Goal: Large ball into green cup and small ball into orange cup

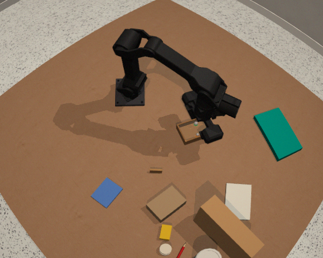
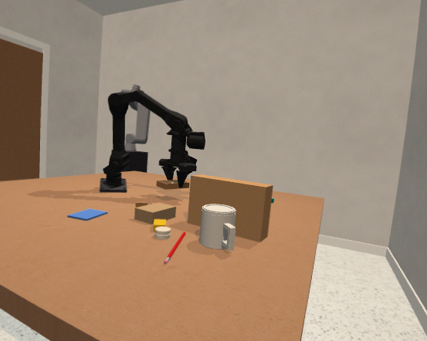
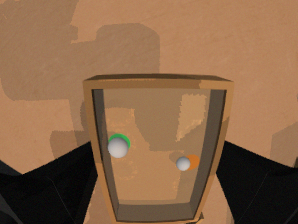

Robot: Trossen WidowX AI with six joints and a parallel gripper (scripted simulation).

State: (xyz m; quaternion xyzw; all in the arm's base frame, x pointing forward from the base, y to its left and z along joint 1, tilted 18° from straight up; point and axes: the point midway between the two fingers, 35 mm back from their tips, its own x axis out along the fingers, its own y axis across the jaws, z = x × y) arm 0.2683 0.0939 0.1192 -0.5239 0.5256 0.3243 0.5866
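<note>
My hand is 3 cm above the wooden puzzle and 1 cm to the left of it. Round my hand: green slab (28 cm to the left, 19 cm ahead, 8 cm below); white slab (28 cm ahead, 9 cm below, 5 cm to the right); tan box (24 cm to the right, 13 cm ahead, 7 cm below).
</note>
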